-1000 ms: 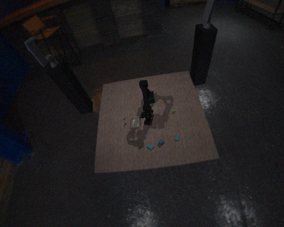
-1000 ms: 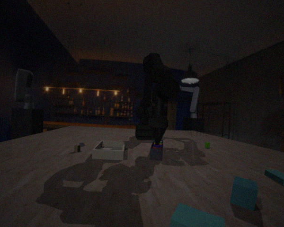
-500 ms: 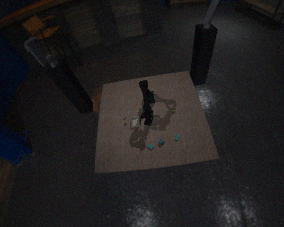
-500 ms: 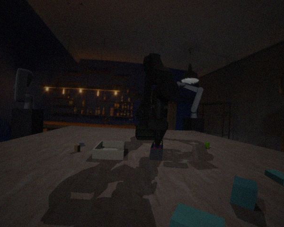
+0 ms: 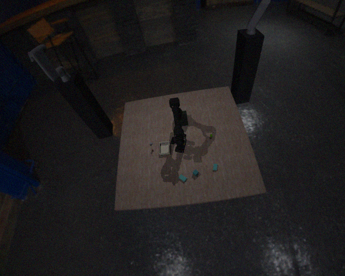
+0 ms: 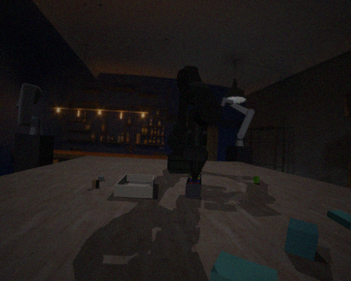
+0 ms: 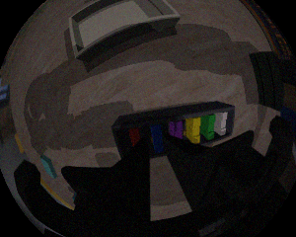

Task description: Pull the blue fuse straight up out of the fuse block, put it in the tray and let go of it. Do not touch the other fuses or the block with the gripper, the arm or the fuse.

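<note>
The blue fuse lies 10 mm below my gripper tip. From my gripper tip the other things lie so: white tray 160 mm to the right, 50 mm behind, 30 mm below.
</note>
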